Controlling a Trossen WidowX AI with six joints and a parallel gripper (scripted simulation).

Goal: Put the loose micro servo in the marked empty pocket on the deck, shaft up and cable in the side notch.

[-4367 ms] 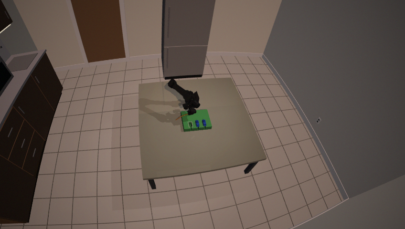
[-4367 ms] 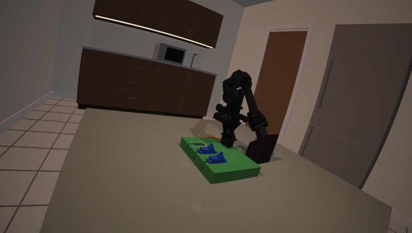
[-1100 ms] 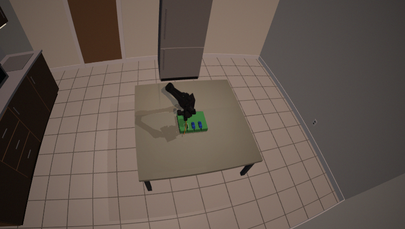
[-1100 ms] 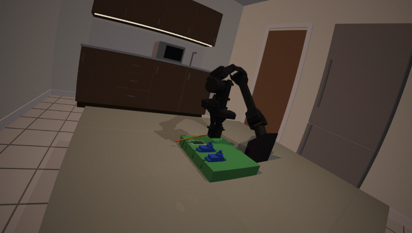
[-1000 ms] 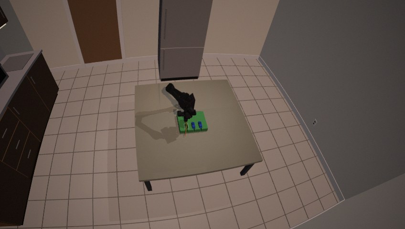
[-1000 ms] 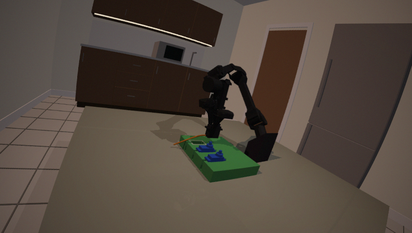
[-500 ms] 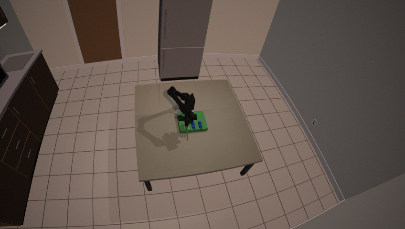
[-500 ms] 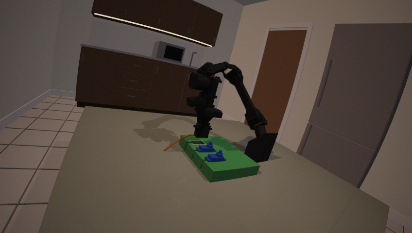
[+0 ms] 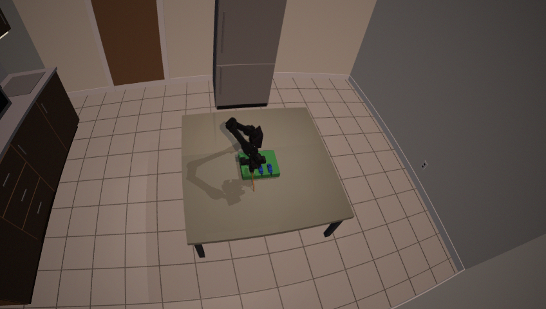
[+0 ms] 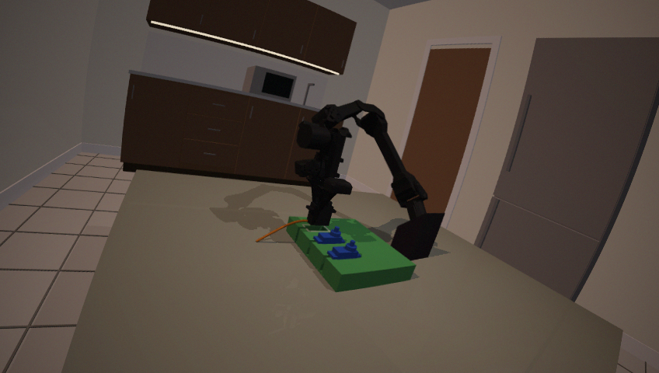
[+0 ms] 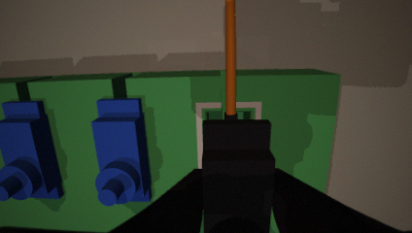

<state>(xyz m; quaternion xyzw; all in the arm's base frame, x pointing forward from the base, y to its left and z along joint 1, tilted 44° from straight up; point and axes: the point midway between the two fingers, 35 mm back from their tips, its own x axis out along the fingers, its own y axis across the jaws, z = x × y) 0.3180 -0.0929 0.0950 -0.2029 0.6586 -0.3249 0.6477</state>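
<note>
My gripper tip is 110 mm past the green deck, 90 mm to the right of it and 80 mm above it.
</note>
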